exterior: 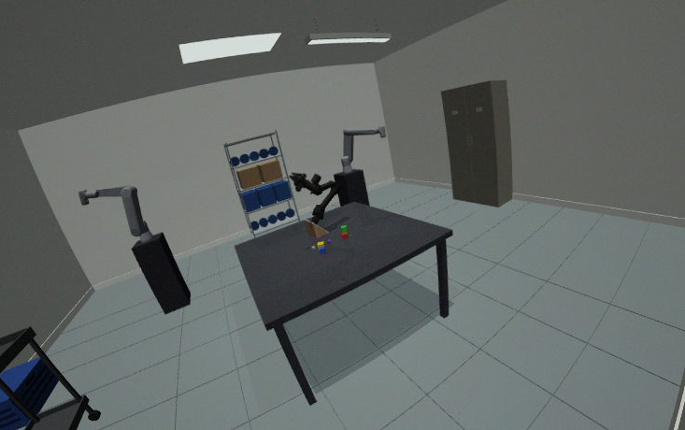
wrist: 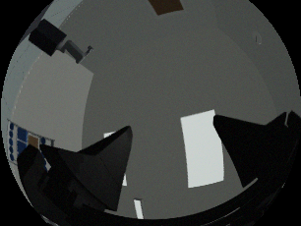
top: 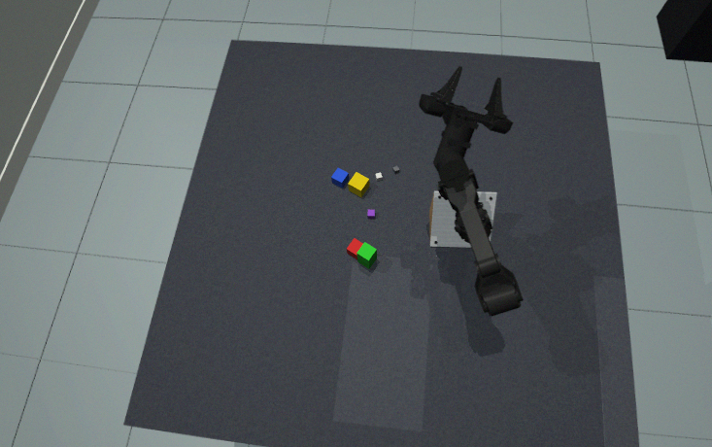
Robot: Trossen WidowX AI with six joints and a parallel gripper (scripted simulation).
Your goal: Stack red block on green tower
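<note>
My gripper tip is now 250 mm short of the red block, 210 mm to the right of it and 510 mm above it. From my gripper tip the other things lie so: tiny white block (200 mm ahead, 40 mm to the right, 520 mm below); grey block (150 mm ahead, 60 mm to the right, 530 mm below); yellow block (260 mm ahead, 510 mm below).
</note>
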